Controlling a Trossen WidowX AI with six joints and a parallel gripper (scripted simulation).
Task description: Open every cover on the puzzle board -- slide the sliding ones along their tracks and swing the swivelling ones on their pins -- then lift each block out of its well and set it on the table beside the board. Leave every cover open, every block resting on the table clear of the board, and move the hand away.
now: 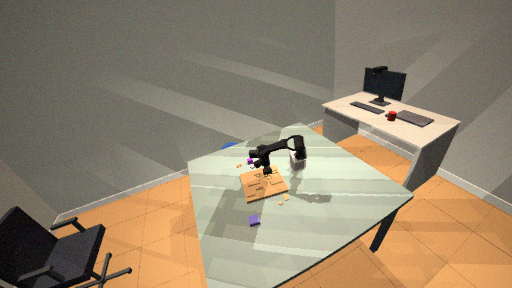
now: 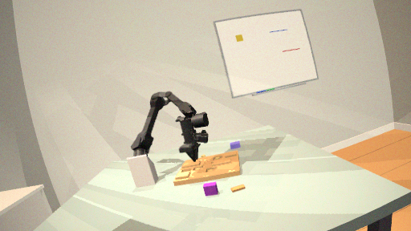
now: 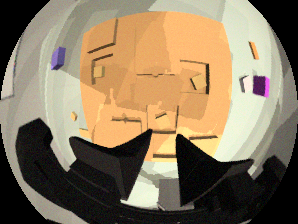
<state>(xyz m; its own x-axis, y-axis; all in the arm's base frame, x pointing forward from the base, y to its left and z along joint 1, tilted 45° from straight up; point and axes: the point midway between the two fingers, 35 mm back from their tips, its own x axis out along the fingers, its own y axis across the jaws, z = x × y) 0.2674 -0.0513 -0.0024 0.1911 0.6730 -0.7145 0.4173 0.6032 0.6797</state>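
Now: the wooden puzzle board 5 cm ahead of my gripper tip and 4 cm below it. Also, from my gripper tip: violet block: 27 cm ahead, 26 cm to the left, 5 cm below; then small yellow piece: 22 cm to the left, 6 cm below.
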